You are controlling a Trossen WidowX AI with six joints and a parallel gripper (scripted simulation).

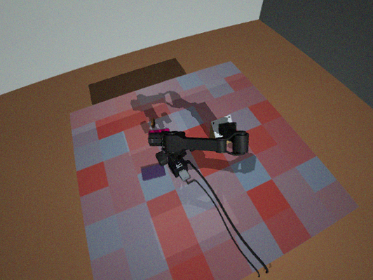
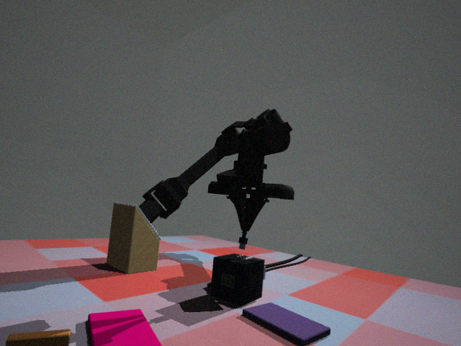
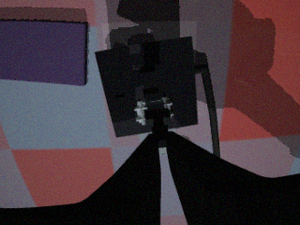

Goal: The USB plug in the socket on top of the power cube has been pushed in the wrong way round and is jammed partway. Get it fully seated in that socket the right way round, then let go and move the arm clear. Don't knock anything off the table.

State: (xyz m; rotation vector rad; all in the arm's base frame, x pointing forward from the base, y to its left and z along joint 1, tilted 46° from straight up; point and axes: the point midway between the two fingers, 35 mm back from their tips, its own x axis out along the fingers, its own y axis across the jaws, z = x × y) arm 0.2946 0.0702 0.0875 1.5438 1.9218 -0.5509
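My gripper tip is 60 mm above the silver-rimmed socket. Round my gripper tip: magenta block (270 mm to the right, 130 mm below, 60 mm ahead); purple flat block (140 mm ahead, 130 mm below, 40 mm to the right); USB plug (20 mm below).
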